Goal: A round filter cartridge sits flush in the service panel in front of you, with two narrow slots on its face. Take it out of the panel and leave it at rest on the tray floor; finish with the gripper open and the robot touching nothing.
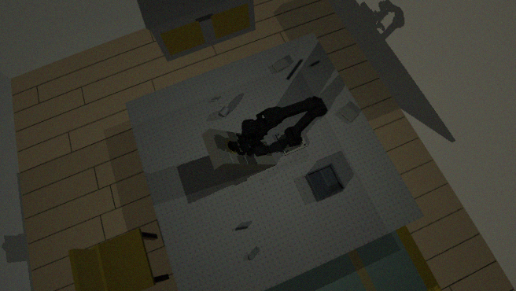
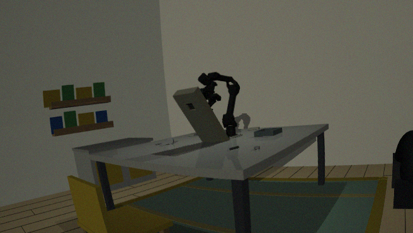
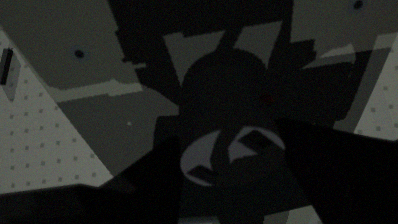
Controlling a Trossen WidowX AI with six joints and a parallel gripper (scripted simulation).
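My gripper tip is now 36 cm past the dark square tray, 22 cm to the right of it and 21 cm above it. The rest, counted from my gripper tip: round grey filter cartridge (right at my gripper tip).
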